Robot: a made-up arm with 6 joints.
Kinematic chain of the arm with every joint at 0, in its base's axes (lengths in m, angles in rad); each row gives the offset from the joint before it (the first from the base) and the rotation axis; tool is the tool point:
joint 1: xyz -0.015 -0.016 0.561 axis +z
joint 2: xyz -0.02 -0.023 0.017 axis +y
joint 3: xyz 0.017 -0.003 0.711 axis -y
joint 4: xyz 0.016 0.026 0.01 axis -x
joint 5: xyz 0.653 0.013 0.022 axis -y
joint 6: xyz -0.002 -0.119 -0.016 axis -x
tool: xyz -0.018 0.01 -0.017
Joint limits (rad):
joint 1: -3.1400..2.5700
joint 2: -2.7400..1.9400
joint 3: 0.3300..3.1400
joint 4: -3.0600..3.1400
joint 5: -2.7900..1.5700
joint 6: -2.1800..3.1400
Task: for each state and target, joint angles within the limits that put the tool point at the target. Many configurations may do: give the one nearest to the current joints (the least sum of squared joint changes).
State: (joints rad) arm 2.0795 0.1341 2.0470 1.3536 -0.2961 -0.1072
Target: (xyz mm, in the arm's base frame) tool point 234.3 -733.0 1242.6
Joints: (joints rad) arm 1.8821 -0.1542 2.8907 1.4001 -0.3353 -0.0910
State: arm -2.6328 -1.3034 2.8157 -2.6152 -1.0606 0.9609
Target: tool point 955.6 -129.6 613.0
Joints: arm -3.1400 -0.8315 3.1400 -3.0600 -0.8196 1.1056
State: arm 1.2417 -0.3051 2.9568 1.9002 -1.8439 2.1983
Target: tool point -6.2 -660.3 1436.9
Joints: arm 1.7043 0.0252 2.7655 1.8423 -1.8364 2.2007
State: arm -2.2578 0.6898 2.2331 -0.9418 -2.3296 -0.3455
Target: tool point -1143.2 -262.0 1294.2
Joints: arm -2.8428 1.0909 1.7910 -0.9893 -2.4569 -0.3648
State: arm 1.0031 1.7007 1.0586 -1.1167 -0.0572 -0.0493
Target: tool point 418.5 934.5 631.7
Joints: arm 1.1701 0.8610 0.3300 -1.1941 -0.1572 -0.0067
